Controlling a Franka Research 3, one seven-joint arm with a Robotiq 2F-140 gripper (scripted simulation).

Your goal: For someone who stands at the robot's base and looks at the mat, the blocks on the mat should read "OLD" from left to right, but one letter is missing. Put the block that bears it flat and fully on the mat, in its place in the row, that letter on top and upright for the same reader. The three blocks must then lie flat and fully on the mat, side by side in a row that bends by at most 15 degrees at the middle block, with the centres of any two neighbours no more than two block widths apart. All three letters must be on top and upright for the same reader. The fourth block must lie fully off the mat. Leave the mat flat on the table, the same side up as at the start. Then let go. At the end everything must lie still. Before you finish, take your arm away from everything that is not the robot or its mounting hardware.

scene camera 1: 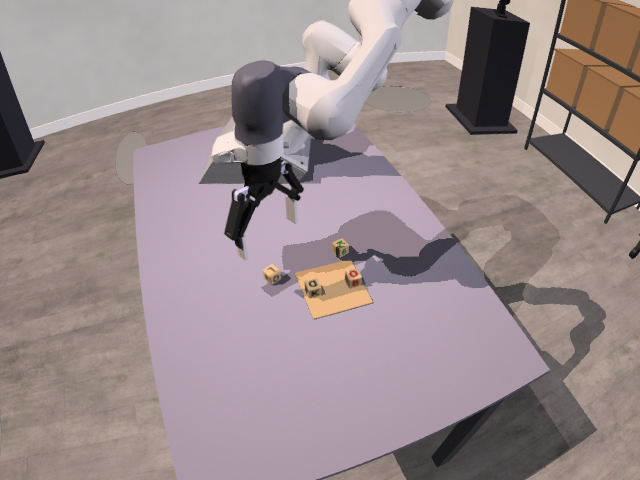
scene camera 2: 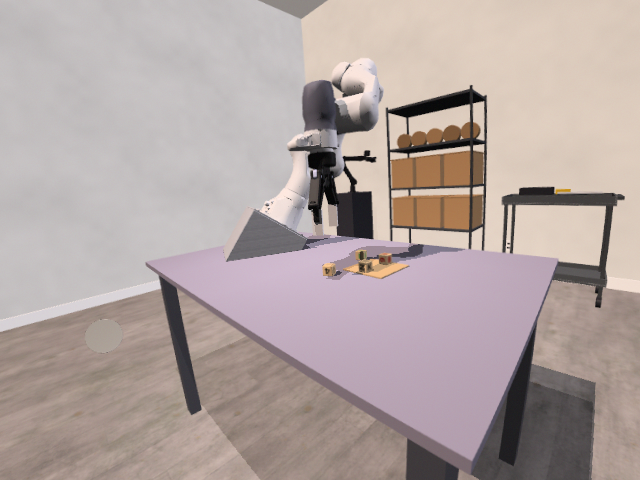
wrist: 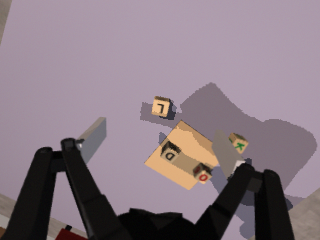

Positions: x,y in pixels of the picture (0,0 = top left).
Labels:
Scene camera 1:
my gripper: 268,238
mat: 336,296
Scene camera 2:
my gripper: 326,230
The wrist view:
my gripper: 160,132
mat: 194,148

